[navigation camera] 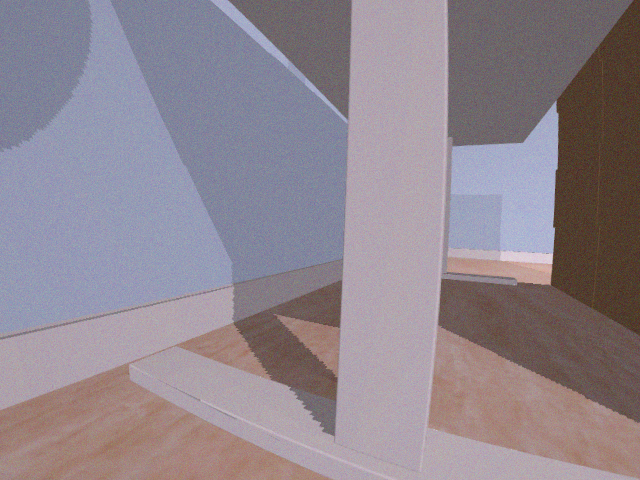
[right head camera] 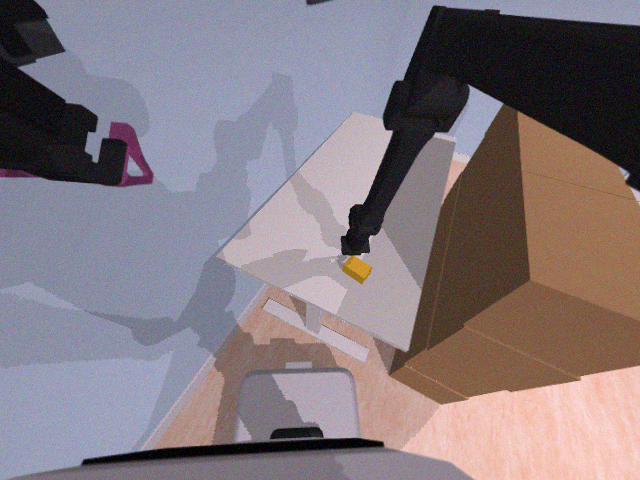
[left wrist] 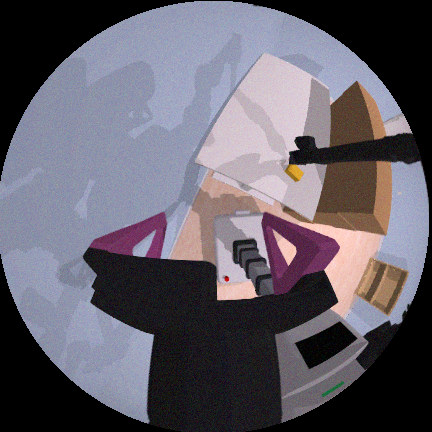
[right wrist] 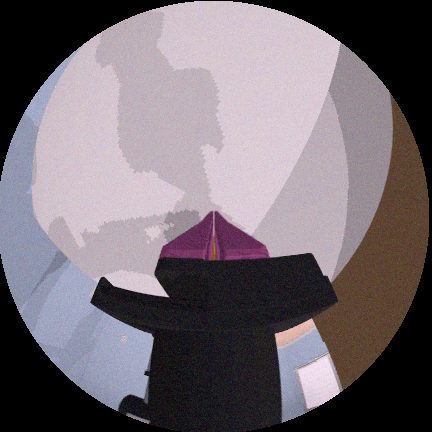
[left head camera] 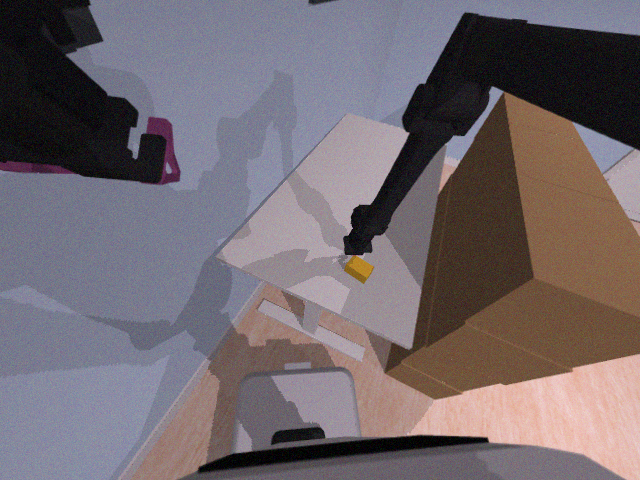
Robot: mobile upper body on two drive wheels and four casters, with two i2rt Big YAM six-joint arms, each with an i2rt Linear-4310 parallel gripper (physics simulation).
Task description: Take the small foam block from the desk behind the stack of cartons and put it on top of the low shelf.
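Frame: origin at the left arm's base, x ahead, y left, z up, level; millimetres.
Where they show: left gripper, fingertip midpoint: (right head camera: 113, 175) (left wrist: 213, 217) (left head camera: 138, 172); right gripper, fingertip midpoint: (right head camera: 350, 253) (left wrist: 288, 158) (right wrist: 213, 216) (left head camera: 351, 253).
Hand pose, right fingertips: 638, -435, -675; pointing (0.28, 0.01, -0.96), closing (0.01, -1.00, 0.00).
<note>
Things, the pixels of their centre, and the offset from my right fingertips, as dx, dy, dz. "*": a spot on its surface instead. Level surfaces: height alone.
- small yellow foam block, body centre: (right head camera: 357, 269) (left head camera: 359, 268) (left wrist: 293, 171) -80, -15, +8
- pale desk top, surface height: dz -14
- desk's leg, surface spot: (navigation camera: 390, 229) * -82, +140, -506
A small yellow foam block (left head camera: 359, 269) lies on the pale desk top (left head camera: 337, 224), near its front edge; it also shows in the right head view (right head camera: 357, 269) and the left wrist view (left wrist: 294, 172). My right gripper (left head camera: 357, 246) hangs just above and behind the block, fingers shut with nothing between them; in the right wrist view the purple fingertips (right wrist: 214, 238) meet over the desk, with a thin sliver of yellow behind them. My left gripper (left head camera: 156, 152) is open and empty, held high at the far left by the wall.
A tall stack of brown cartons (left head camera: 499, 248) stands right beside the desk on the right. The wall (left head camera: 199, 71) runs behind and to the left. The desk's leg (navigation camera: 390, 229) and foot bar stand close in the navigation view. Another carton (left wrist: 381, 280) lies on the floor.
</note>
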